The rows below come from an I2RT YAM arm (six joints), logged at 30 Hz.
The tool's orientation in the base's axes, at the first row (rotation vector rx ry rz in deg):
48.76 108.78 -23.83
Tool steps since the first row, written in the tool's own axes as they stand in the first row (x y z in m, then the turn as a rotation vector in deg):
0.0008 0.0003 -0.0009 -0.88 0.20 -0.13
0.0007 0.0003 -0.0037 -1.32 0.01 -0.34
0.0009 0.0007 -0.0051 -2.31 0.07 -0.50
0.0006 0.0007 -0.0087 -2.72 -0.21 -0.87
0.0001 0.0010 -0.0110 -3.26 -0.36 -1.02
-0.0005 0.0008 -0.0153 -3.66 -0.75 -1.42
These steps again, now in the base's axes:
-0.0006 0.0011 -0.0003 0.30 -0.12 0.85
-0.0024 0.0027 0.0011 0.16 -0.29 1.32
-0.0030 0.0039 0.0016 0.37 -0.52 2.28
-0.0053 0.0060 0.0036 0.05 -0.65 2.79
-0.0064 0.0074 0.0051 0.00 -0.87 3.32
-0.0091 0.0097 0.0076 -0.43 -1.05 3.83

